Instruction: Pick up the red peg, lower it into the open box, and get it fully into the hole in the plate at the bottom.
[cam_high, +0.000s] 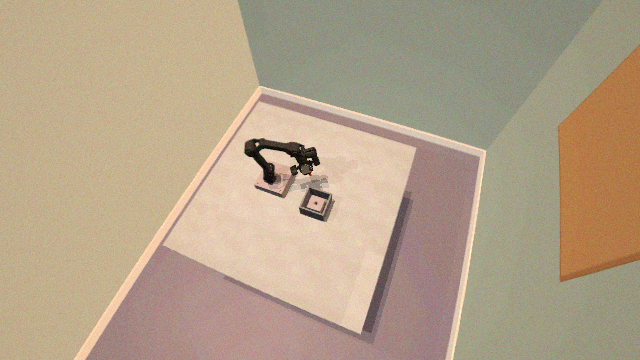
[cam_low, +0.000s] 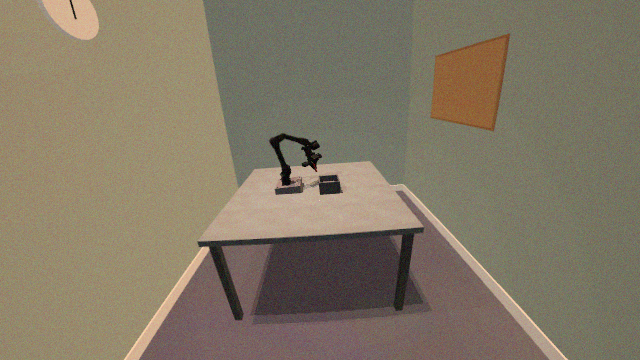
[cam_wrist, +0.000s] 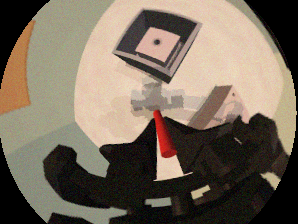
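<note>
Now: gripper tip 12 cm short of the pale plate, 13 cm to the left of it and 9 cm above it. The rest, counted from my gripper tip: red peg (1 cm behind, 2 cm above); dark box (12 cm ahead, 13 cm to the right, 11 cm below).
</note>
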